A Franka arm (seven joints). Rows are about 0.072 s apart.
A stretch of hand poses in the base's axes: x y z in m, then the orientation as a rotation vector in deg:
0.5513 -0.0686 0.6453 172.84 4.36 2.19
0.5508 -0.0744 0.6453 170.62 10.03 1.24
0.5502 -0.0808 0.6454 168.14 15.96 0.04
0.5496 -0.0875 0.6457 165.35 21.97 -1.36
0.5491 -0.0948 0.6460 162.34 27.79 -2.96
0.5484 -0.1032 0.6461 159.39 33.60 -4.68
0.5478 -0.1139 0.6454 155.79 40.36 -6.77
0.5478 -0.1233 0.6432 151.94 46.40 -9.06
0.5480 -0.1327 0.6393 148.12 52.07 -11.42
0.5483 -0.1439 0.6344 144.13 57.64 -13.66
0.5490 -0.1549 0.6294 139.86 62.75 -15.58
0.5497 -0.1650 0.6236 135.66 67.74 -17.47
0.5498 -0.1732 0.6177 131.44 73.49 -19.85
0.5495 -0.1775 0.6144 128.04 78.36 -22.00
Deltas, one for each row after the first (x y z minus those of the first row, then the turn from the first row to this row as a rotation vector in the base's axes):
-0.0005 -0.0058 0.0000 -2.06 0.80 3.76
-0.0011 -0.0122 0.0001 -4.18 1.80 7.76
-0.0017 -0.0189 0.0004 -6.38 2.96 11.92
-0.0022 -0.0262 0.0007 -8.60 4.27 16.05
-0.0029 -0.0346 0.0008 -10.53 5.71 20.25
-0.0035 -0.0453 0.0001 -12.65 7.48 25.25
-0.0035 -0.0547 -0.0021 -14.86 9.41 29.87
-0.0033 -0.0641 -0.0060 -16.86 11.43 34.33
-0.0030 -0.0753 -0.0109 -18.78 13.41 38.83
-0.0023 -0.0863 -0.0159 -20.89 15.20 43.17
-0.0016 -0.0964 -0.0217 -22.74 16.99 47.50
-0.0015 -0.1046 -0.0276 -23.97 19.22 52.41
-0.0018 -0.1089 -0.0309 -24.57 21.23 56.55

